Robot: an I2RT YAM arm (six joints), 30 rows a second.
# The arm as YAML. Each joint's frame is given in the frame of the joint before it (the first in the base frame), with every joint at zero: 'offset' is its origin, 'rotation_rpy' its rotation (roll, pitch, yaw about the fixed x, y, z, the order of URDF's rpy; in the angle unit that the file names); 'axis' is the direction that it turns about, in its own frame. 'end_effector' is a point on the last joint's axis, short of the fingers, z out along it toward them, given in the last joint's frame.
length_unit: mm
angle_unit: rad
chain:
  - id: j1
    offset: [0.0, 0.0, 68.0]
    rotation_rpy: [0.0, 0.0, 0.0]
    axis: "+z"
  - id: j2
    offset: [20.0, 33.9, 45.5]
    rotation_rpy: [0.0, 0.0, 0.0]
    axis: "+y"
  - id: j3
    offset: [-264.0, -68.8, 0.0]
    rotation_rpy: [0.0, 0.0, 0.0]
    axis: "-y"
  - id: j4
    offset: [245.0, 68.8, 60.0]
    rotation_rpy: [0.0, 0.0, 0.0]
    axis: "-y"
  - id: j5
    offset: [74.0, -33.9, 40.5]
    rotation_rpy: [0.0, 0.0, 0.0]
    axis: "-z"
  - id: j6
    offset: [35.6, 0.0, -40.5]
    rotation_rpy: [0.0, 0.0, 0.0]
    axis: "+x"
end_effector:
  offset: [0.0, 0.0, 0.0]
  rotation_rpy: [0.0, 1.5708, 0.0]
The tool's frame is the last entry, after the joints.
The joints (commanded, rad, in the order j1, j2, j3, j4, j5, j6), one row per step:
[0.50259, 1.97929, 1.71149, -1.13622, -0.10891, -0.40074]
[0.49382, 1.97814, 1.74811, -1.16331, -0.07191, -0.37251]
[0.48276, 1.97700, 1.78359, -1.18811, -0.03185, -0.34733]
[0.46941, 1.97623, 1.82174, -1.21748, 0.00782, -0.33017]
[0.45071, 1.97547, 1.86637, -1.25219, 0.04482, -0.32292]
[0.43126, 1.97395, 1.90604, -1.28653, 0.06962, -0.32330]
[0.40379, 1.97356, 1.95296, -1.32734, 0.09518, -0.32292]
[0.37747, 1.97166, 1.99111, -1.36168, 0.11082, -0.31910]
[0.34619, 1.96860, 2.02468, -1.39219, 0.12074, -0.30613]
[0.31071, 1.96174, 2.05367, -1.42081, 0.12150, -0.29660]
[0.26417, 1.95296, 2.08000, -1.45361, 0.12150, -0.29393]
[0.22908, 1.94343, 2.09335, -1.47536, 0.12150, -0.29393]
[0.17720, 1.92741, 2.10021, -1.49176, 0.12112, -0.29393]
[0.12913, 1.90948, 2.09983, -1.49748, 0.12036, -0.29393]
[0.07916, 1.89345, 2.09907, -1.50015, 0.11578, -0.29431]
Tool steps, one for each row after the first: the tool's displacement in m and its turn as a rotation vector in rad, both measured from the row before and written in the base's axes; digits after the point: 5 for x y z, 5 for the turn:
[0.00317, -0.00372, 0.00973, -0.02391, -0.02226, -0.04281]
[0.00340, -0.00477, 0.00952, -0.02580, -0.02561, -0.04309]
[0.00325, -0.00587, 0.01006, -0.02737, -0.02463, -0.03784]
[0.00361, -0.00796, 0.01173, -0.02632, -0.02517, -0.03330]
[0.00253, -0.00830, 0.01064, -0.01908, -0.01656, -0.02432]
[0.00310, -0.01148, 0.01197, -0.02008, -0.01605, -0.03341]
[0.00197, -0.01097, 0.01020, -0.01099, -0.01112, -0.03352]
[0.00186, -0.01272, 0.00939, -0.00357, -0.00950, -0.04610]
[0.00079, -0.01427, 0.00949, 0.00412, -0.00745, -0.04485]
[0.00013, -0.01854, 0.00925, 0.00136, -0.00234, -0.04911]
[-0.00113, -0.01397, 0.00632, 0.00028, -0.00110, -0.03509]
[-0.00172, -0.02011, 0.00699, 0.00167, -0.00627, -0.05179]
[-0.00246, -0.01825, 0.00598, 0.00253, -0.01158, -0.04788]
[-0.00262, -0.01836, 0.00521, 0.00560, -0.01204, -0.04838]

